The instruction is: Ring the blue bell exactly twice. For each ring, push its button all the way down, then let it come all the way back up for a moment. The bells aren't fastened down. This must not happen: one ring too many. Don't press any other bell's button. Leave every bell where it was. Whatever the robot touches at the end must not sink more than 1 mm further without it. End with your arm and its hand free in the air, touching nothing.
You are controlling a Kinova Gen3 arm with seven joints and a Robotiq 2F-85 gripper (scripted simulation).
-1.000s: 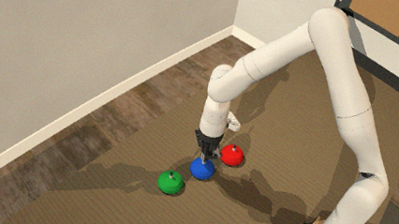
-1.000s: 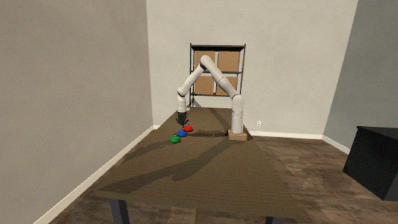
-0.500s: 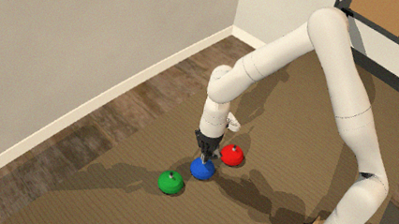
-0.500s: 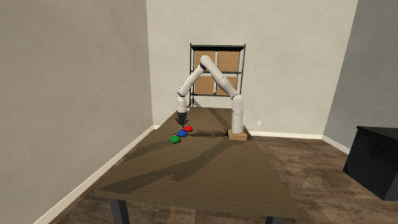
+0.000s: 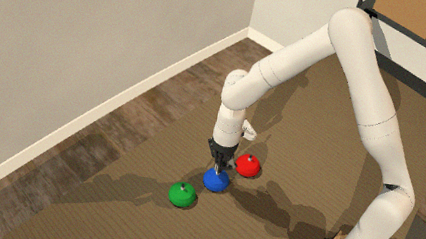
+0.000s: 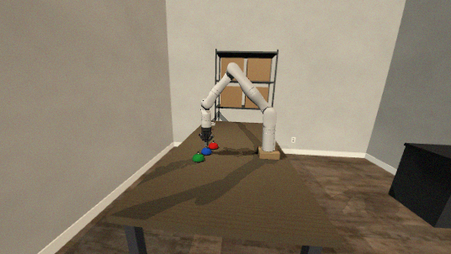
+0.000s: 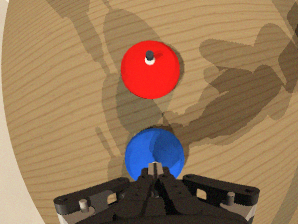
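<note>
The blue bell is 4 cm below my hand. From my hand the other things lie so: red bell 11 cm to the right, 5 cm behind, 4 cm below; green bell 11 cm to the left, 5 cm ahead, 4 cm below.
</note>
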